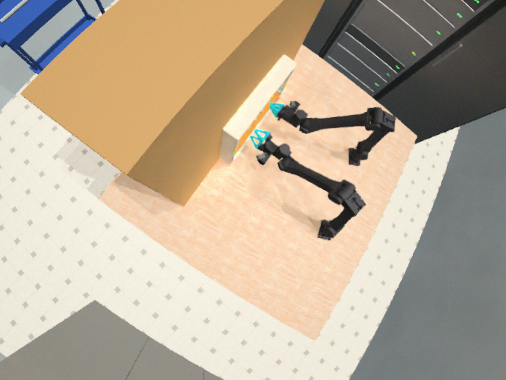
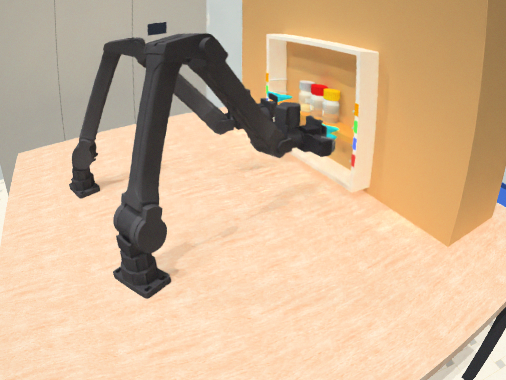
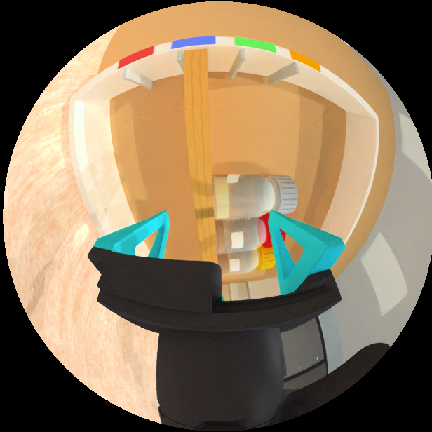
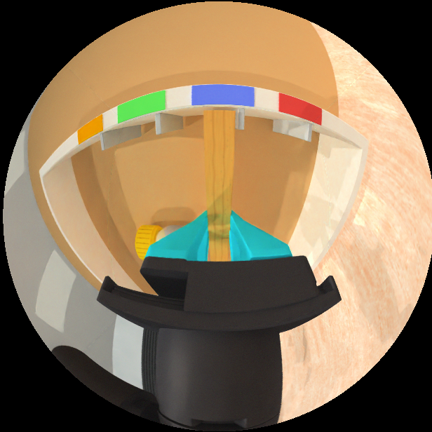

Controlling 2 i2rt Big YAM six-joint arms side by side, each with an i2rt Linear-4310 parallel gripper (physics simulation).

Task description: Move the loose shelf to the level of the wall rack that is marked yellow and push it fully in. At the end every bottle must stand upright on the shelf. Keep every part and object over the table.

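The loose shelf (image 1: 256, 122) (image 2: 346, 133) (image 3: 196, 110) (image 4: 219, 150) lies in the white wall rack (image 2: 367, 115) (image 3: 361, 130) at the blue mark (image 4: 223, 95). The yellow-orange mark (image 2: 356, 109) (image 3: 305, 60) (image 4: 90, 129) is the topmost, above green. Bottles with a white cap (image 2: 306, 97) (image 3: 245, 196), a red cap (image 2: 318, 100) (image 3: 237, 235) and a yellow cap (image 2: 330, 106) (image 3: 240, 262) stand upright on the shelf. My right gripper (image 1: 276, 108) (image 2: 331, 131) (image 4: 218, 216) is shut on the shelf's front edge. My left gripper (image 1: 258, 136) (image 3: 218, 215) is open, fingers above and below the shelf's level, not gripping.
The rack is set in a large tan wall block (image 1: 200, 95) (image 2: 425, 110) on the wooden table (image 1: 240, 250) (image 2: 250, 300). Small support ledges (image 4: 170, 122) line the rack's side walls. A dark server cabinet (image 1: 390, 45) stands beyond the table's edge.
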